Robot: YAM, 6 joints.
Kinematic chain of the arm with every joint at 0, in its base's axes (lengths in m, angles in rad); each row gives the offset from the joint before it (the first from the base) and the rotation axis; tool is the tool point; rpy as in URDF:
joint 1: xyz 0 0 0.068 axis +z
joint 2: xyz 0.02 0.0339 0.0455 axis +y
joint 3: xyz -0.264 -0.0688 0 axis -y
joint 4: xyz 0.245 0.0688 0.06 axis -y
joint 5: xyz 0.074 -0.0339 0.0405 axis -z
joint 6: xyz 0.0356 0 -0.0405 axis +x
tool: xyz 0 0 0 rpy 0 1.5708 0
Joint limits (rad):
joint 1: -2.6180..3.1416
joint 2: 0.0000..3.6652
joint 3: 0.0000..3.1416
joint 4: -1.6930..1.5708
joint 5: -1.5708..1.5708
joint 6: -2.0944..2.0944
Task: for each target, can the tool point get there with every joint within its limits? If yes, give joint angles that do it. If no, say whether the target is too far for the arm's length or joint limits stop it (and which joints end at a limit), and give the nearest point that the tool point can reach.
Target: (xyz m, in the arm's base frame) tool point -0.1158 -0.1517 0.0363
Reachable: yes | joints -2.0757 2.0749 0.6683 -0.8127 0.9058 1.7438
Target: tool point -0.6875 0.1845 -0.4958
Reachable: no: too far | nearest point -0.4835 0.1298 -0.2782 | short by 0.303 m
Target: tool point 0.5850 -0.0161 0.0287
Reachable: yes | joints -0.0838 2.9121 2.2104 0.3213 -1.1789 -1.4779
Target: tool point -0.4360 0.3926 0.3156
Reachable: yes | joints 2.3527 2.7788 2.7842 0.5600 -1.1683 0.0072
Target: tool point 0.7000 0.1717 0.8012
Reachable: no: too far | nearest point 0.4532 0.1112 0.5519 | short by 0.356 m
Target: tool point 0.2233 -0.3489 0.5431
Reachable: yes | joints 2.1720 0.5483 2.5300 0.1376 -0.3787 0.7800
